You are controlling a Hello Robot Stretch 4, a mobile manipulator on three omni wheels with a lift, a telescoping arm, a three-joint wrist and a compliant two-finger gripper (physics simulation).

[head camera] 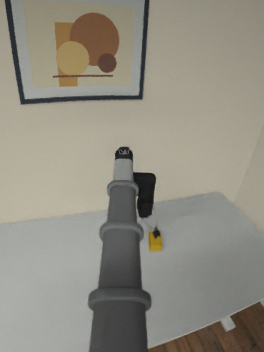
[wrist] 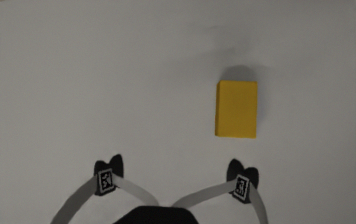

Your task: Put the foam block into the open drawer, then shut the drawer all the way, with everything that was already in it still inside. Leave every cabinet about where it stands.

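Places are measured from the robot's base along level axes (x ahead, y left, z up), in millimetres.
Pixels of known places: end effector, tool point: (wrist: 175, 174).
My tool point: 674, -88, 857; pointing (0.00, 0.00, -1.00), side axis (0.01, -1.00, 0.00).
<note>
Behind a point stands the place of what it marks, as x, y, z.
The foam block, a yellow block (head camera: 156, 242) @[725, -177, 737] (wrist: 237, 109) @[751, -175, 737], lies on the pale grey table. In the wrist view it is ahead of the fingertips and to the right, nearly in line with the right finger. My gripper (wrist: 175, 175) @[674, -88, 857] is open, with a wide gap between its fingertips and no object there. In the head camera view the gripper (head camera: 154, 231) is small and partly hidden behind the arm and wrist; one dark fingertip overlaps the far end of the block in the picture. The drawer and the cabinets do not show in either view.
The table (head camera: 200, 270) @[586, -383, 692] reaches back to the beige wall (head camera: 200, 125) @[1179, -443, 1212]. Its front edge runs at the lower right, with a white table foot (head camera: 228, 324) @[529, -787, 7] and wooden floor (head camera: 210, 341) @[440, -631, -27] below. A framed picture (head camera: 142, 75) @[1051, -71, 1469] hangs on the wall. The telescoping arm (head camera: 120, 260) @[275, -1, 1256] hides the middle of the table.
</note>
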